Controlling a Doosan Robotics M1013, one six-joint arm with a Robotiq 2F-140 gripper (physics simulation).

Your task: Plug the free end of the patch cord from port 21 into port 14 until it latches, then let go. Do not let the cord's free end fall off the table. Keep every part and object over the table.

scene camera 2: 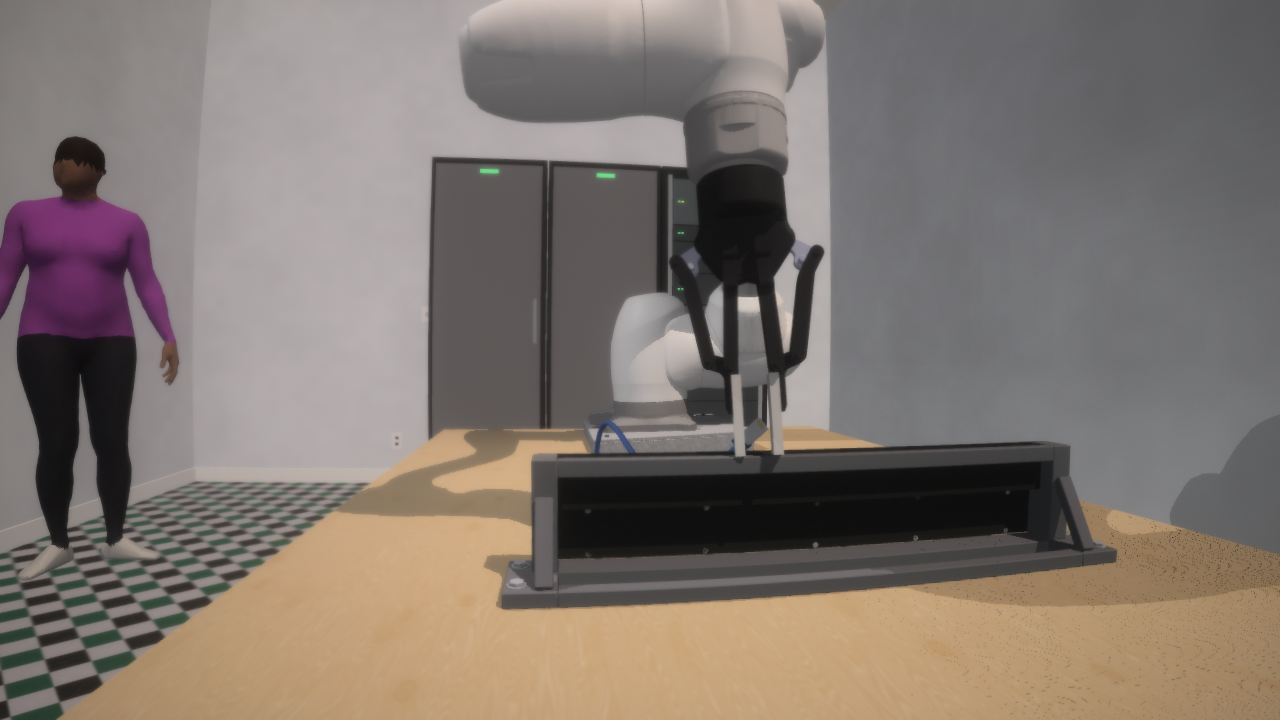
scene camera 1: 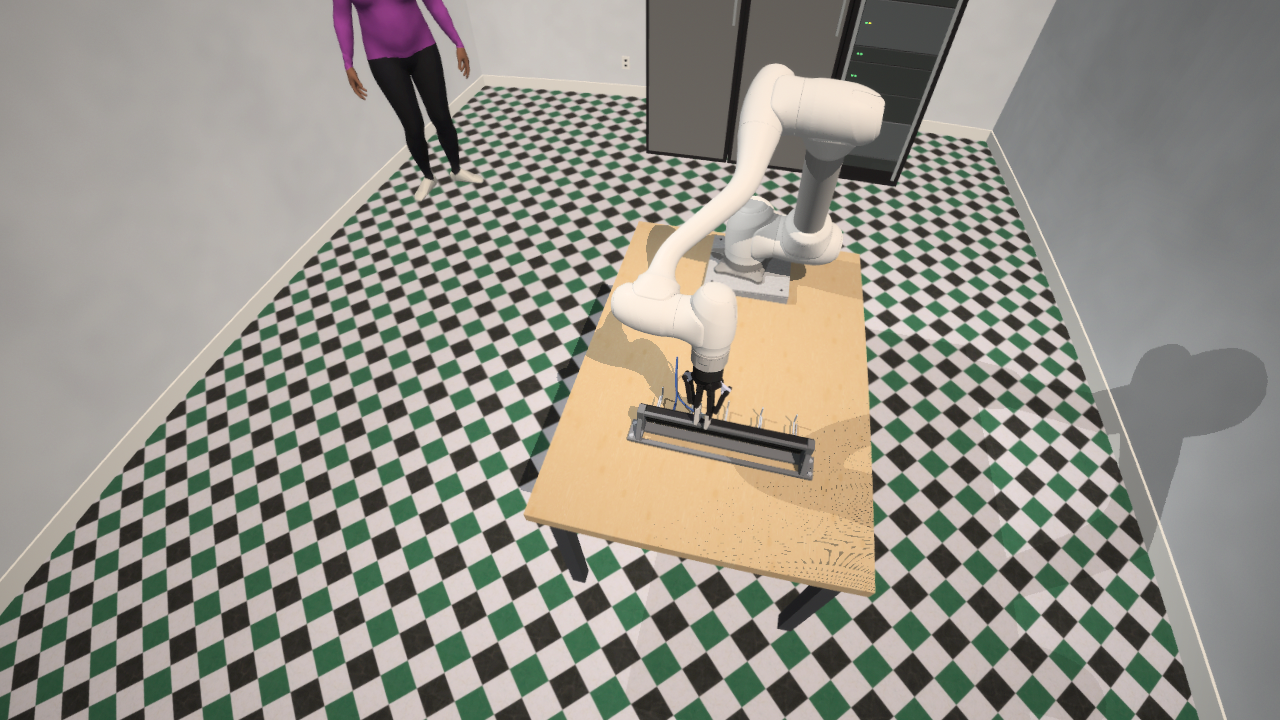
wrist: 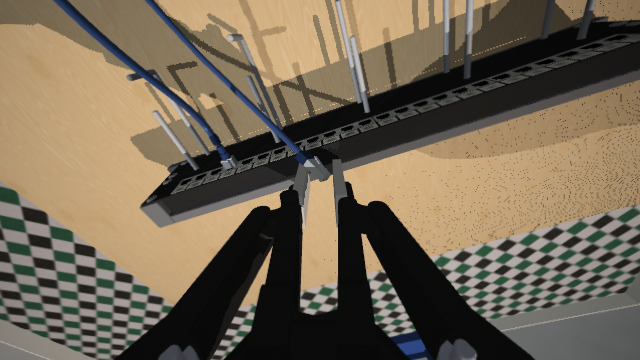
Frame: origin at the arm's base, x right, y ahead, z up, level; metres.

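Seen in the pictures: gripper, fingertip midpoint: (scene camera 2: 758,454) (scene camera 1: 701,423) (wrist: 320,173); arm's base, link origin: (scene camera 2: 651,425) (scene camera 1: 744,263).
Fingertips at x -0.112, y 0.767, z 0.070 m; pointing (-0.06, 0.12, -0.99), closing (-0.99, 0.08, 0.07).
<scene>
Offsets run from my fingertips to a thing's top centre. Level surfaces: height alone.
The patch panel {dz -0.001, dx -0.053, dy -0.051 m} (scene camera 1: 765,436) (scene camera 2: 895,455) (wrist: 440,117) stands in a grey frame on the table, with a row of ports showing in the wrist view. The blue patch cord (scene camera 1: 676,380) (scene camera 2: 608,424) (wrist: 235,91) loops behind it; one plug {dz -0.018, dx +0.090, dy -0.015 m} (wrist: 228,162) sits in a port near the panel's left end in the wrist view. The free-end plug {dz +0.029, dx +0.004, dy -0.018 m} (scene camera 2: 757,432) (wrist: 317,169) is tilted between the fingertips, above the panel's top edge in scene camera 2. My gripper (scene camera 1: 701,420) (scene camera 2: 757,447) (wrist: 320,173) points down and is shut on this plug. The port numbers are too small to read.
Thin metal cable-holder posts (scene camera 1: 759,419) (wrist: 360,80) stand along the port side of the panel. The arm's base plate (scene camera 1: 747,284) is farther back on the wooden table {dz -0.101 m} (scene camera 1: 698,528) (scene camera 2: 358,626). A person (scene camera 1: 398,35) (scene camera 2: 80,268) stands on the floor beyond the table.
</scene>
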